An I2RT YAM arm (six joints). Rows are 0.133 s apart.
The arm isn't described. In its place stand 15 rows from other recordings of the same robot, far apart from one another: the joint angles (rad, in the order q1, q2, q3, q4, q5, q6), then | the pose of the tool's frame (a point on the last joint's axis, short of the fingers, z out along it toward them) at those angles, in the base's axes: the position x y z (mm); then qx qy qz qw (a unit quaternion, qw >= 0).
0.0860, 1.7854, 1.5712, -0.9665, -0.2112, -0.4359 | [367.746 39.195 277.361 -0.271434 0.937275 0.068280 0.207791]
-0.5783, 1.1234, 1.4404, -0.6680, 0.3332, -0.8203 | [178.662 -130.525 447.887 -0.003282 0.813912 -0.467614 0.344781]
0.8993, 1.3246, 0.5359, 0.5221, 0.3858, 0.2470 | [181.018 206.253 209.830 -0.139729 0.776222 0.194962 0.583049]
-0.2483, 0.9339, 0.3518, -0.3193, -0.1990, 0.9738 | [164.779 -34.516 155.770 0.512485 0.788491 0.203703 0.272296]
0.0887, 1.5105, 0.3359, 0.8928, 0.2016, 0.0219 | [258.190 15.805 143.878 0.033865 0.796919 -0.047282 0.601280]
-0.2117, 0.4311, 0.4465, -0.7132, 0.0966, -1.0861 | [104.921 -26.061 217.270 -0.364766 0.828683 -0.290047 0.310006]
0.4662, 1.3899, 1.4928, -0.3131, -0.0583, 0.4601 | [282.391 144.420 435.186 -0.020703 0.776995 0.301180 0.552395]
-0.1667, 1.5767, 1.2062, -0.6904, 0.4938, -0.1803 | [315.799 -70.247 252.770 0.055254 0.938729 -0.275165 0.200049]
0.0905, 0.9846, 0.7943, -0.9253, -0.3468, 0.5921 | [171.332 27.698 249.465 0.200441 0.939241 0.232779 0.153176]
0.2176, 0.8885, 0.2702, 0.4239, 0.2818, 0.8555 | [191.665 32.239 204.376 0.324496 0.698199 0.228225 0.595931]
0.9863, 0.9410, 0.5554, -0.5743, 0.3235, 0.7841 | [106.492 140.449 202.035 -0.046817 0.941345 0.132488 0.306797]
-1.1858, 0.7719, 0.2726, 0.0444, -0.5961, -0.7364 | [81.458 -147.805 187.550 0.029122 0.825196 -0.272263 0.494040]
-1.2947, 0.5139, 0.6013, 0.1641, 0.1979, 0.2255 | [29.905 -131.222 351.536 0.476755 0.388207 -0.452733 0.645780]
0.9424, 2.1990, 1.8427, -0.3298, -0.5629, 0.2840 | [282.224 420.702 231.919 -0.393183 0.783132 0.441935 0.191844]
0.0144, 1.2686, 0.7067, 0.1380, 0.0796, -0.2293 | [280.534 1.209 240.745 -0.080597 0.835770 -0.091369 0.535391]
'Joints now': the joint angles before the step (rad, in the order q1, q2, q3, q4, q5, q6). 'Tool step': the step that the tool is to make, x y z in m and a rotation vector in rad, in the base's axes. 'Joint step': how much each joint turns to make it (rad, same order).
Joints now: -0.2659, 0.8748, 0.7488, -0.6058, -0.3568, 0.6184
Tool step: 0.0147, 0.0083, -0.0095, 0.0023, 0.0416, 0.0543
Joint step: 0.0632, 0.0703, 0.0003, 0.0292, 0.0116, 0.0007
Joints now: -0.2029, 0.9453, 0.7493, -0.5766, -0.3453, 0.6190
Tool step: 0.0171, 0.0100, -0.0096, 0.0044, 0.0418, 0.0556
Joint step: 0.0644, 0.0854, 0.0105, 0.0345, 0.0081, 0.0046
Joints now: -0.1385, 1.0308, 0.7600, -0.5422, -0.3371, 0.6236
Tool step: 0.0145, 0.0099, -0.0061, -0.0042, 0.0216, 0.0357
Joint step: 0.0555, 0.0692, 0.0156, 0.0360, 0.0183, 0.0106
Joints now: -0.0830, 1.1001, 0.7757, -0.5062, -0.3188, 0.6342
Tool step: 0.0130, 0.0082, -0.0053, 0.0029, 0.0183, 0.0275
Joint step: 0.0401, 0.0639, 0.0187, 0.0301, 0.0071, 0.0110
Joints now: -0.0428, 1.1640, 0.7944, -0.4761, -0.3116, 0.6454
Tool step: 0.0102, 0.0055, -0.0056, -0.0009, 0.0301, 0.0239
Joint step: 0.0242, 0.0575, 0.0212, 0.0059, 0.0016, -0.0010
